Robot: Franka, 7 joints.
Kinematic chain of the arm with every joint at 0, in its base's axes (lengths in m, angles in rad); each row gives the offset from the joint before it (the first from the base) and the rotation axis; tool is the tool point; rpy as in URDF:
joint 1: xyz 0 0 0.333 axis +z
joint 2: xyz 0 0 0 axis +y
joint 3: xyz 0 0 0.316 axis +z
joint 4: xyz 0.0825 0 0 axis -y
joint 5: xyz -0.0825 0 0.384 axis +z
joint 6: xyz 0 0 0 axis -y
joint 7: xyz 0.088 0 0 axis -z
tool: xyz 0 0 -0.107 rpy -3.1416 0 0
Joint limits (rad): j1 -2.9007..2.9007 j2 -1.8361..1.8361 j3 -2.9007..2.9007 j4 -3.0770..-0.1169 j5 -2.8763..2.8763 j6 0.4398..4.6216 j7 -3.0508..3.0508
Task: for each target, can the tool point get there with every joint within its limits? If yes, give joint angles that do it. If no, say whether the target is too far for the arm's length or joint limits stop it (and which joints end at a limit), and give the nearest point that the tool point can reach.
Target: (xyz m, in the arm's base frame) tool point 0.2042 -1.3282 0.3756
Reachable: no: too far | nearest point 0.1303 -0.8475 0.3602 | short by 0.487 m
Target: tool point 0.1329 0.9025 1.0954
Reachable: no: too far | nearest point 0.0959 0.6512 0.8831 | short by 0.331 m
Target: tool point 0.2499 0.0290 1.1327
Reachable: yes | joints -2.3020 -0.7103 0.4028 -0.8392 2.2181 2.4083 -1.1218
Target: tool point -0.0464 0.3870 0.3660
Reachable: yes | joints -0.3663 0.5852 2.2446 -2.5714 -1.0622 1.7054 2.5059
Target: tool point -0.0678 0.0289 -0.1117
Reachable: yes | joints 1.4815 1.4003 0.0352 -2.5143 1.4580 2.0459 2.5682
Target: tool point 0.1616 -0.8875 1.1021
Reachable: no: too far | nearest point 0.1169 -0.6423 0.8896 | short by 0.328 m
